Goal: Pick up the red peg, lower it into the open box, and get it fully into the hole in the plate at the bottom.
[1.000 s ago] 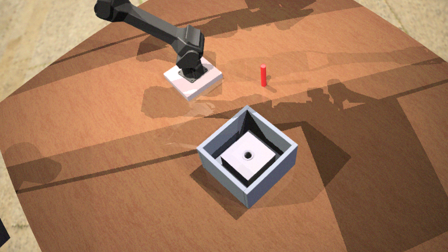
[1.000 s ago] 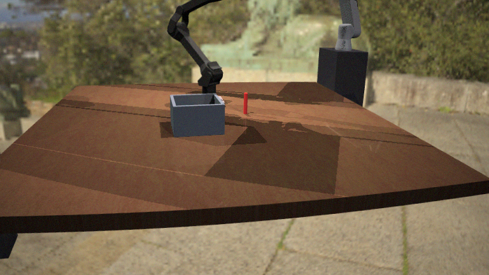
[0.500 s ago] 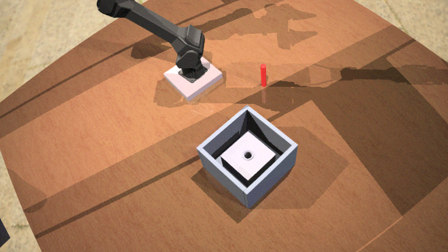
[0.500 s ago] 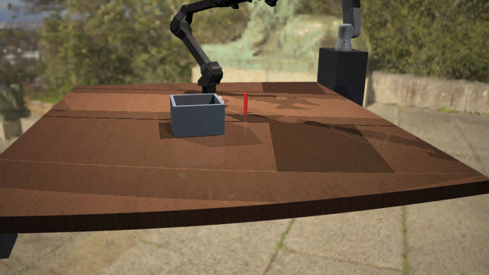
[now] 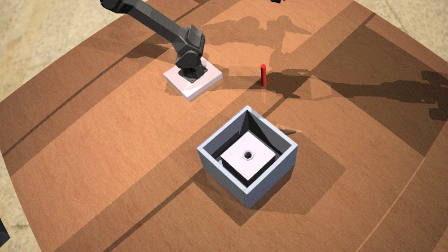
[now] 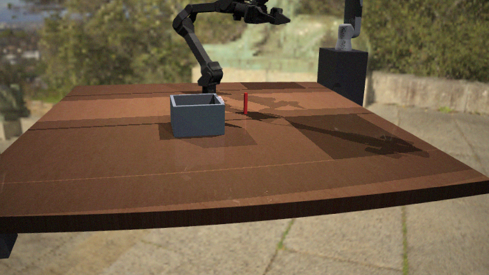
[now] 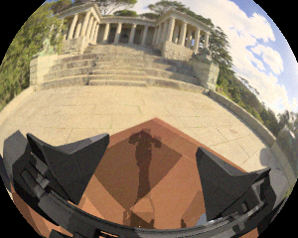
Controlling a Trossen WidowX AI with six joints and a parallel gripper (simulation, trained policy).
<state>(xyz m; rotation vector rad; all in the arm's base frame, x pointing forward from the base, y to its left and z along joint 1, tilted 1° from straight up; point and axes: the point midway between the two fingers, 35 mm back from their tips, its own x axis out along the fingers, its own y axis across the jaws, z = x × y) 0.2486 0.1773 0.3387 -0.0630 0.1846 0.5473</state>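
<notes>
Now: gripper tip 9 cm past the red peg, 10 cm to the left of it and 31 cm above it. The rest, counted from my gripper tip: grey box: 4 cm ahead, 31 cm to the right, 33 cm below.
</notes>
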